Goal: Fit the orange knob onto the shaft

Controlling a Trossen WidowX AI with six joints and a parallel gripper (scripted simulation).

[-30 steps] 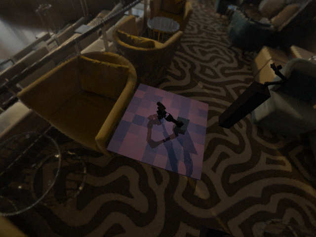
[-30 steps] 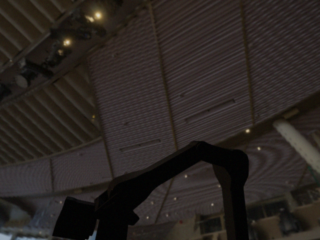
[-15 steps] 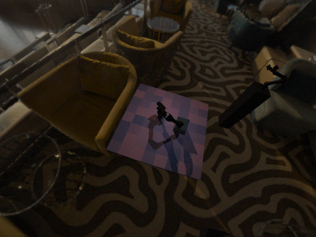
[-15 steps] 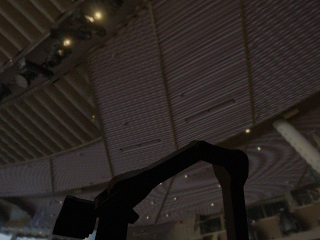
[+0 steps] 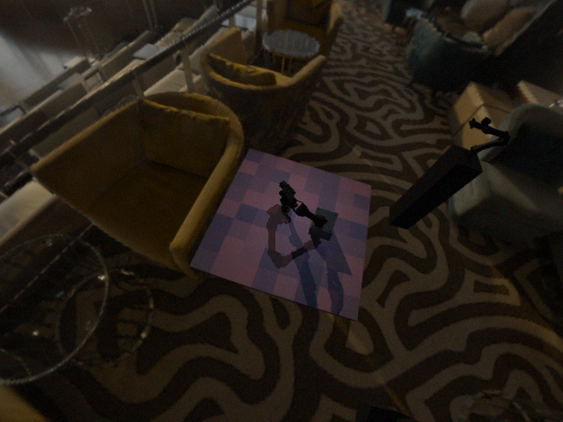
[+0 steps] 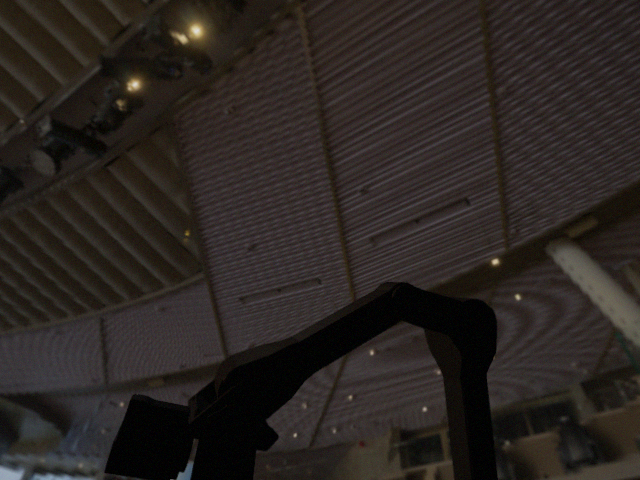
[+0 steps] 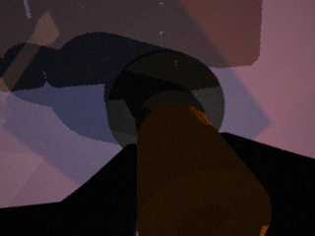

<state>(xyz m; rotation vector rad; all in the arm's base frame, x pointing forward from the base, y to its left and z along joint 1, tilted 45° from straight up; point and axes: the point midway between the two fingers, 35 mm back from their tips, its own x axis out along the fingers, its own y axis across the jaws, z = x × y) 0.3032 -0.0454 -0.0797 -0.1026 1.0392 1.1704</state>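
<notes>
The orange knob lies 20 mm above my gripper tip. From my gripper tip the other things lie so: dark round pedestal: 40 mm below.
</notes>
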